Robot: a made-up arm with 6 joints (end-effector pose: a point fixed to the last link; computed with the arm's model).
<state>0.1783 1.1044 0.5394 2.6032 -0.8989 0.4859</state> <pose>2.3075 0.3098 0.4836 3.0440 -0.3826 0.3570</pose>
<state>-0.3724 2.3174 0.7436 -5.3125 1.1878 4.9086</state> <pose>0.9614 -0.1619 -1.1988 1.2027 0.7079 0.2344</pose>
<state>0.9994 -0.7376 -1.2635 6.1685 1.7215 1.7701</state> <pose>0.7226 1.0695 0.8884 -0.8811 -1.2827 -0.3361</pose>
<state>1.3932 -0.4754 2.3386 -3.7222 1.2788 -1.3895</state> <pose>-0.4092 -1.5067 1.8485 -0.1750 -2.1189 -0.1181</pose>
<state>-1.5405 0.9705 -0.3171 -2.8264 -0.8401 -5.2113</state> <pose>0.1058 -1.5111 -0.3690 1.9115 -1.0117 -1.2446</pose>
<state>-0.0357 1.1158 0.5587 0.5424 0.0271 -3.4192</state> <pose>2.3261 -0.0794 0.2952 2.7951 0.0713 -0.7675</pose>
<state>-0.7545 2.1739 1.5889 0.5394 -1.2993 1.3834</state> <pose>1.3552 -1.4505 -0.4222 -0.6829 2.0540 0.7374</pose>
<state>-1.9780 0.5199 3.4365 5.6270 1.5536 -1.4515</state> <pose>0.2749 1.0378 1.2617 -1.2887 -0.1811 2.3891</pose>
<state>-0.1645 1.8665 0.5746 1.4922 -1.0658 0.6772</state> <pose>1.3217 -0.4494 -0.8875 -2.0413 2.0298 0.8853</pose>
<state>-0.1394 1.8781 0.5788 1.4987 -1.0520 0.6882</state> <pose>1.3220 -0.4129 -0.9011 -2.0823 1.9911 0.9201</pose>
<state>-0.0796 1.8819 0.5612 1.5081 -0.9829 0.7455</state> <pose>1.3182 -0.3218 -0.9300 -2.1786 1.8552 1.0640</pose>
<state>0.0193 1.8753 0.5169 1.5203 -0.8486 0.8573</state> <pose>1.2949 -0.1699 -0.9732 -2.3239 1.5836 1.3286</pose>
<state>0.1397 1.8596 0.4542 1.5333 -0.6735 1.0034</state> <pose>1.2380 0.0104 -1.0177 2.3815 -1.1489 -1.5919</pose>
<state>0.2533 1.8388 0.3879 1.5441 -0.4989 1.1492</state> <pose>1.1551 0.1706 -1.0498 2.3234 -0.6846 -1.7588</pose>
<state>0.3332 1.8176 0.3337 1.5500 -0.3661 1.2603</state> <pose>1.0801 0.2753 -1.0640 2.2447 -0.3458 -1.8447</pose>
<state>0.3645 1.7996 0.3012 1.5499 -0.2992 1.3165</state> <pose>1.0448 0.3166 -1.0641 2.2013 -0.1908 -1.8796</pose>
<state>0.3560 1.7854 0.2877 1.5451 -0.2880 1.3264</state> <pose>1.0491 0.3113 -1.0565 2.2029 -0.1847 -1.8920</pose>
